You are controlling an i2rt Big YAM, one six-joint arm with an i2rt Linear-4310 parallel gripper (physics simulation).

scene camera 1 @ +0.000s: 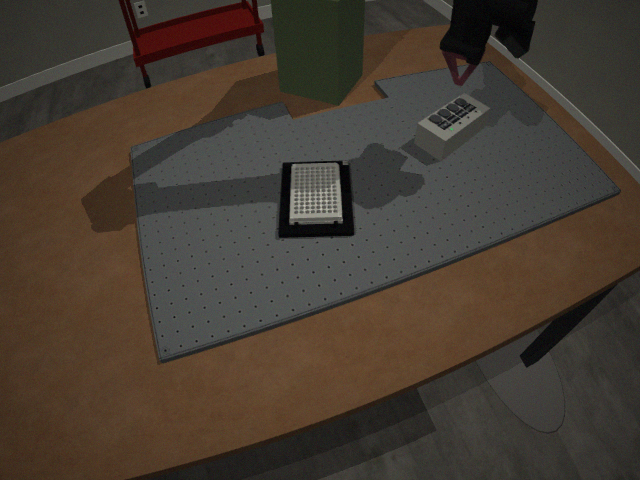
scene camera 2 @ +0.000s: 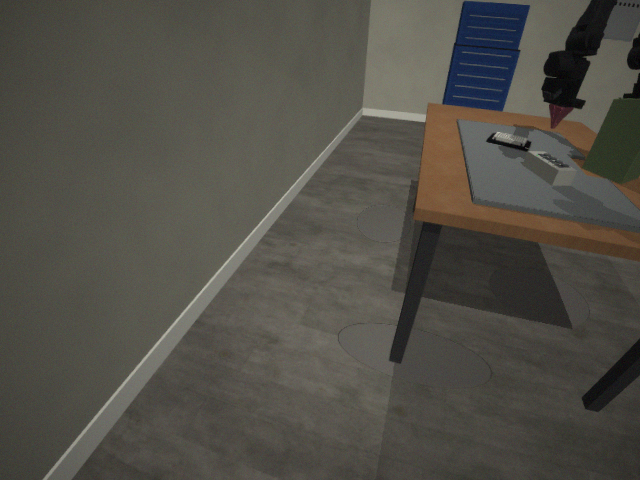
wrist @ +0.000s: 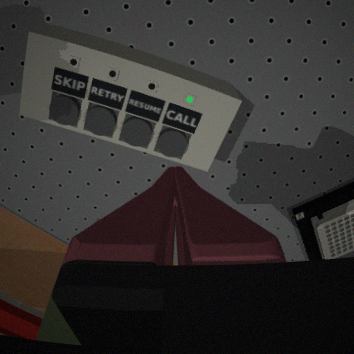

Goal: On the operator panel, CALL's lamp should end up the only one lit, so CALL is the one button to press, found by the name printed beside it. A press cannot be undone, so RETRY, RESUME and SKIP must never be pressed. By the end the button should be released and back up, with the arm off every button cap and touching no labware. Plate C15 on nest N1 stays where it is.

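Places are measured from the arm's base along level axes (x ahead, y left, z up), in centimetres.
Where they show: gripper, fingertip midpoint: (scene camera 1: 458, 84) (scene camera 2: 552, 128) (wrist: 174, 177).
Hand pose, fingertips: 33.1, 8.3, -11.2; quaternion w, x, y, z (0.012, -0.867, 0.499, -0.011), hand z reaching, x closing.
After its pixels a point has its place, as x, y, z.
The operator panel (scene camera 1: 439, 139) {34.9, 3.9, -21.3} (scene camera 2: 545, 169) {34.3, 15.2, -22.8} (wrist: 220, 120) {34.0, 4.6, -20.8} is a pale box with four dark round caps in a row. In the wrist view CALL's lamp (wrist: 190, 99) {34.3, 7.6, -20.7} glows green; the lamps above SKIP, RETRY and RESUME are dark. CALL's button cap (wrist: 172, 143) {30.5, 7.0, -20.5} shows whole beside its label, level with the others as far as I can tell. My gripper (scene camera 1: 459, 83) {33.1, 8.3, -11.2} (scene camera 2: 554, 127) {33.1, 8.3, -11.2} (wrist: 174, 177) {33.1, 8.3, -11.2} is shut and empty, raised above and apart from the panel. Plate C15 (scene camera 1: 315, 191) {32.0, -21.4, -23.5} (scene camera 2: 510, 137) {31.8, -20.7, -23.5} (wrist: 340, 235) {28.8, -19.2, -23.5} sits on the black nest N1 (scene camera 1: 316, 230) {38.2, -25.0, -24.8} (wrist: 310, 235) {26.1, -16.6, -24.9}.
A tall green block (scene camera 1: 317, 51) {5.8, -4.4, -14.2} (scene camera 2: 615, 139) {6.5, 3.4, -13.9} stands at the back edge of the grey perforated board (scene camera 1: 232, 289) {39.9, -41.2, -26.0} (scene camera 2: 496, 180) {51.4, 20.1, -26.0}. The board lies on the wooden table (scene camera 1: 310, 372) {57.0, -37.8, -27.3} (scene camera 2: 439, 155) {64.9, -2.3, -27.3}. A red cart (scene camera 1: 199, 29) stands behind the table.
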